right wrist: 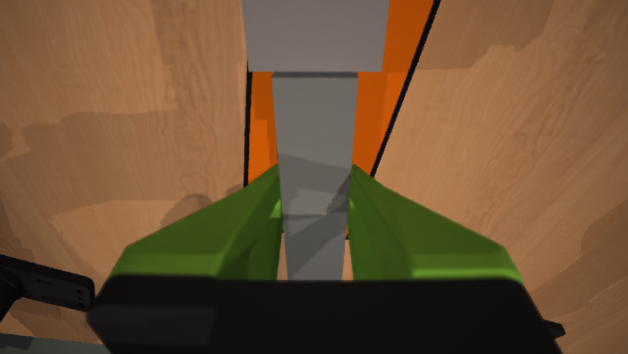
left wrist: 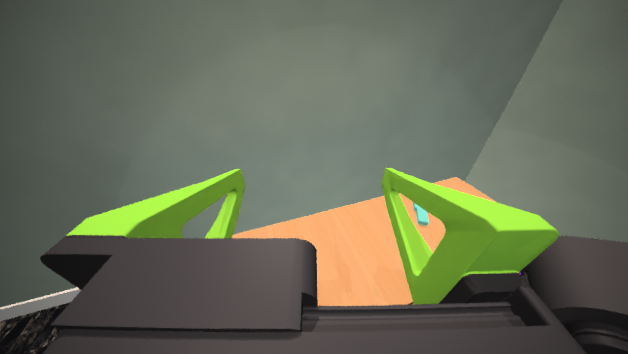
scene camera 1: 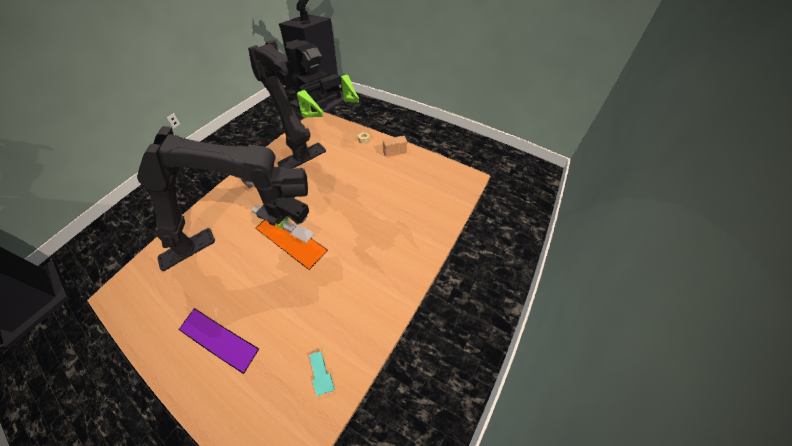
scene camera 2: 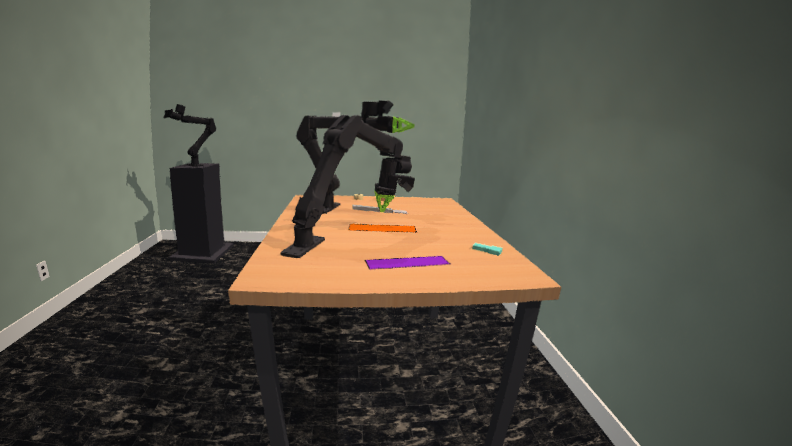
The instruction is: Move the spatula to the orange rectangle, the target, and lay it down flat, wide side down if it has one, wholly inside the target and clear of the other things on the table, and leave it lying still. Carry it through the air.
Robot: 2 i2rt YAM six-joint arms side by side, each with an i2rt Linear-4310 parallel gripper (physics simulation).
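Where they show: left gripper, fingertip midpoint: [left wrist: 313, 176] [scene camera 1: 341, 107] [scene camera 2: 412, 125]; right gripper, fingertip midpoint: [right wrist: 315, 177] [scene camera 1: 282, 224] [scene camera 2: 381, 211]; left arm's base, link origin: [scene camera 1: 302, 157] [scene camera 2: 327, 208]; right arm's base, link origin: [scene camera 1: 186, 249] [scene camera 2: 304, 247].
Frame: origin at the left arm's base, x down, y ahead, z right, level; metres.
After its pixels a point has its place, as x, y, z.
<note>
The grey spatula [scene camera 1: 302, 234] @[-0.067, 0.393, 0.192] [scene camera 2: 363, 208] @[-0.083, 0.260, 0.264] [right wrist: 316, 120] @[-0.078, 0.351, 0.209] has a long narrow handle and a wider, lighter blade. My right gripper [scene camera 1: 283, 223] @[-0.069, 0.321, 0.222] [scene camera 2: 382, 210] @[-0.069, 0.321, 0.222] [right wrist: 315, 177] @[-0.069, 0.321, 0.222] points down and is shut on its handle, holding it roughly level above the table. In the right wrist view the blade and front handle overlap the orange rectangle [scene camera 1: 310, 255] @[-0.001, 0.428, 0.202] [scene camera 2: 382, 228] @[-0.001, 0.331, 0.230] [right wrist: 407, 25] @[-0.001, 0.373, 0.246]; in scene camera 1 the handle's rear end shows past the rectangle's upper-left end. The exact height is hard to tell. My left gripper [scene camera 1: 336, 108] @[-0.407, 0.390, -0.001] [scene camera 2: 412, 125] @[-0.407, 0.390, -0.001] [left wrist: 313, 176] @[-0.407, 0.390, -0.001] is open and empty, high above the table's far end.
A purple rectangle [scene camera 1: 218, 340] @[-0.001, 0.497, 0.549] [scene camera 2: 407, 262] @[-0.001, 0.489, 0.555] lies nearer the bottom. A turquoise paddle-shaped thing [scene camera 1: 321, 373] @[-0.015, 0.742, 0.359] [scene camera 2: 487, 248] @[-0.014, 0.737, 0.375] [left wrist: 422, 215] @[-0.015, 0.716, 0.352] lies right of it. A pale nut [scene camera 1: 363, 137] @[-0.024, 0.083, -0.255] [scene camera 2: 358, 196] @[-0.020, 0.081, -0.241] and a brown block [scene camera 1: 394, 146] @[-0.047, 0.235, -0.299] are at the far end. A small grey thing [scene camera 1: 247, 182] @[-0.030, 0.017, 0.241] is partly hidden behind the right arm.
</note>
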